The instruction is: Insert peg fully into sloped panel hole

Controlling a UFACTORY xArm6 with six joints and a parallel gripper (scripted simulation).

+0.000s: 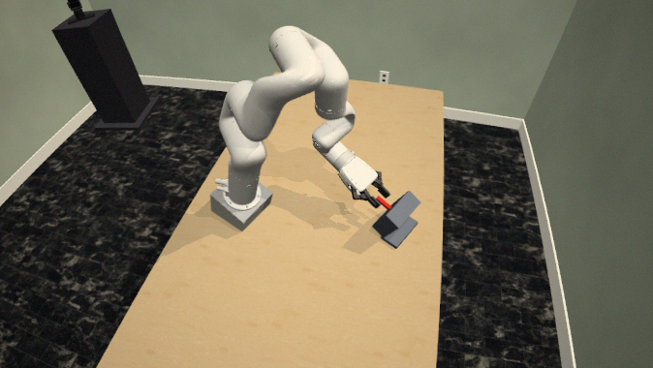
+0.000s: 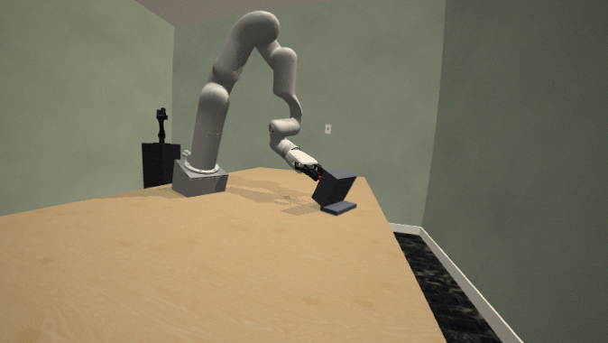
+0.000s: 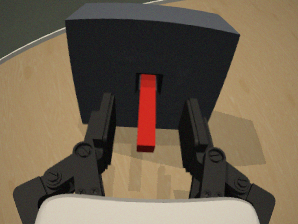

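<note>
Now: hand 2 cm to the left of the red peg, 2 cm short of it and 2 cm above it. From my hand the other things lie so: flat base (10 cm below, 8 cm ahead, 6 cm to the right).
</note>
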